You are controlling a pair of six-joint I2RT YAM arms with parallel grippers.
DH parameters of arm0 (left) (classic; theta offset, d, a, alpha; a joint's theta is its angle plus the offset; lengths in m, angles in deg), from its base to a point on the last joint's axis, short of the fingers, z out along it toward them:
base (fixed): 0 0 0 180
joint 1: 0 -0.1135 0.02 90
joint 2: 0 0 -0.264 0
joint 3: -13.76 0 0.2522 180
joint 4: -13.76 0 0.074 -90
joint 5: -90 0 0 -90
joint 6: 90 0.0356 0 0
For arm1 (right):
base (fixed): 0 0 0 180
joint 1: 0 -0.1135 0.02 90
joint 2: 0 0 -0.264 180
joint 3: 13.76 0 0.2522 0
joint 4: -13.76 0 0.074 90
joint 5: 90 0 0 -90
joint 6: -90 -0.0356 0 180
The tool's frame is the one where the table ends.
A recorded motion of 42 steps. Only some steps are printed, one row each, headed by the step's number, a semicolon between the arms.
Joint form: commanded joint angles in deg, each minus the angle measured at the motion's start. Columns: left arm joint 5, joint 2, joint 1, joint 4, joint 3, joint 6; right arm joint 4, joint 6, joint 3, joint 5, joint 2, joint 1.
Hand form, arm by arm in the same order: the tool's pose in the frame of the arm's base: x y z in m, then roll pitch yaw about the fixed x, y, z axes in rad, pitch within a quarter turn. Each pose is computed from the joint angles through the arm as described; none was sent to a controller.
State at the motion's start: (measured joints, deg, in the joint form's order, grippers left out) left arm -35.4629 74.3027 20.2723 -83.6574 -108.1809 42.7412; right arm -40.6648 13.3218 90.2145 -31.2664 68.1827 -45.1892
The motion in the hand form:
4: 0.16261 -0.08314 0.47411 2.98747 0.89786 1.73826; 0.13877 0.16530 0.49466 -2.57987 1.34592 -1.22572
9: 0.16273 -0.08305 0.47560 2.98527 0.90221 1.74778; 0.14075 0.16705 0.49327 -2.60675 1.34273 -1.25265
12: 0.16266 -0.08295 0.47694 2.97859 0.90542 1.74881; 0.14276 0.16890 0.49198 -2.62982 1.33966 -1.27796
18: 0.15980 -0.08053 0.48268 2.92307 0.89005 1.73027; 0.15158 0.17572 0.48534 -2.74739 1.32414 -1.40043
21: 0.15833 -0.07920 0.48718 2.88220 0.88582 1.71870; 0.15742 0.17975 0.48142 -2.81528 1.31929 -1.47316
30: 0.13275 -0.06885 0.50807 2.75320 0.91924 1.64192; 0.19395 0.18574 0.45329 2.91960 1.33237 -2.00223
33: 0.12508 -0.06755 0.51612 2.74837 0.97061 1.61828; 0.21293 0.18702 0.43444 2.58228 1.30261 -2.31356
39: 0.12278 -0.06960 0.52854 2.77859 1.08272 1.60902; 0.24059 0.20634 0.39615 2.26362 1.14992 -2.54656
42: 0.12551 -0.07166 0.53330 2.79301 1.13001 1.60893; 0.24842 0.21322 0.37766 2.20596 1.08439 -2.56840
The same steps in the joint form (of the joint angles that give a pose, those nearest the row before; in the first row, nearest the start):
4: -0.84 -0.84 0.18 0.06 0.95 -0.72; 2.17 0.31 2.95 0.06 -0.77 0.11
9: -0.55 -0.83 0.19 0.42 0.67 -1.47; 2.17 0.32 2.94 0.06 -0.38 0.15
12: -0.33 -0.83 0.20 0.68 0.40 -1.85; 2.23 0.30 2.94 0.22 0.02 0.16
18: 1.90 -0.83 0.16 0.15 -1.30 -1.67; 2.26 0.17 2.77 0.33 1.63 0.49
21: 3.38 -0.83 0.17 0.31 -2.45 -1.93; 2.72 -0.25 2.56 0.33 2.59 0.79
30: 4.61 -3.20 0.13 -1.10 -6.86 -2.73; 9.99 -5.71 -2.78 -6.77 5.59 6.11
33: 2.10 -3.51 0.18 -1.10 -8.72 -4.30; 14.28 -9.37 -6.14 -11.36 7.28 8.78
39: -3.23 -2.95 0.20 1.55 -11.12 -9.07; 17.32 -14.36 -8.61 -17.50 13.41 9.42
42: -5.30 -2.41 0.20 3.62 -11.78 -11.42; 18.20 -15.51 -10.11 -19.71 15.59 9.40

